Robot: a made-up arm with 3 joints.
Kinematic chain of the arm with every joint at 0, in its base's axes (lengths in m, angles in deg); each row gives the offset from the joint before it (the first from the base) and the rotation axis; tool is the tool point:
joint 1: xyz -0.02 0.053 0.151 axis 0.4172 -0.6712 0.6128
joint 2: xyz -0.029 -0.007 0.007 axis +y
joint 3: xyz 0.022 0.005 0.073 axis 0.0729 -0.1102 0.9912
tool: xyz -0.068 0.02 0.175
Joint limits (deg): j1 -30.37..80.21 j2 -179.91..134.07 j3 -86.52..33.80
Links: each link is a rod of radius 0.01 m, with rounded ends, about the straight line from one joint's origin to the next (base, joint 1, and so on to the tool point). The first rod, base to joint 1, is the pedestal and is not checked.
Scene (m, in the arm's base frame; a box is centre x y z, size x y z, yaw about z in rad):
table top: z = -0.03
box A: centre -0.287 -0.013 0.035 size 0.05 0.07 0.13 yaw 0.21
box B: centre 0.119 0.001 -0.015 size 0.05 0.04 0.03 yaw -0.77
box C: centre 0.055 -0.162 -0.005 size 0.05 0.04 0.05 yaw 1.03
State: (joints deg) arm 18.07 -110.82 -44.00
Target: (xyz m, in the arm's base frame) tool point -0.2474 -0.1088 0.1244
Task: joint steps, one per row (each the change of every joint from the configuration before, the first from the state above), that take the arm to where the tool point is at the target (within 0.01 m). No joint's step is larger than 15 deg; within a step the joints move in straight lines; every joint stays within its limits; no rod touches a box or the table.
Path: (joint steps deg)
1: -4.51 8.62 14.03
2: -4.51 8.63 14.04
3: -4.51 8.62 14.03
4: -4.51 8.63 14.03
5: -4.52 8.62 14.04
6: 13.63 5.64 -7.84
7: 13.62 5.63 -7.84
8: 13.62 5.63 -7.85
9: 13.63 5.64 -7.84
10: 13.62 5.63 -7.84
11: 0.67 0.61 -10.07

